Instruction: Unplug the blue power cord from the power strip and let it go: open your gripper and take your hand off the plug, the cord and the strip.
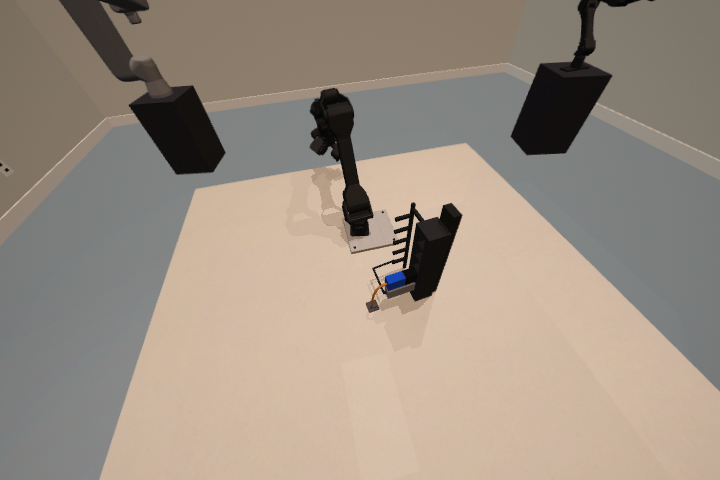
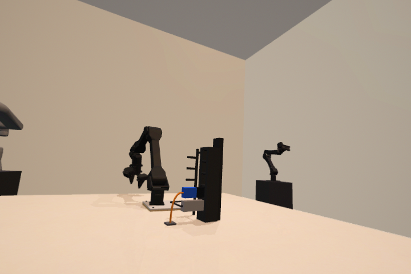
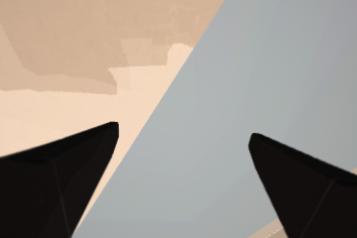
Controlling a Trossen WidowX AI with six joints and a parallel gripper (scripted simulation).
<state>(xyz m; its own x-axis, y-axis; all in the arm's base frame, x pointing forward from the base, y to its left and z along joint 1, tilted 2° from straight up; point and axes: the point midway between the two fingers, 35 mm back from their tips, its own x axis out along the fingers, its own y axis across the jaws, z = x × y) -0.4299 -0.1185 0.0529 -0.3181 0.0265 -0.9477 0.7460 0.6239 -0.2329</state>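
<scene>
My gripper tip is now 70 cm short of the blue plug, 22 cm to the right of it and 6 cm below it. Also, from my gripper tip: black power strip (68 cm ahead, 29 cm to the left, 8 cm above); then dark anchor (73 cm ahead, 15 cm to the left, 4 cm below).
</scene>
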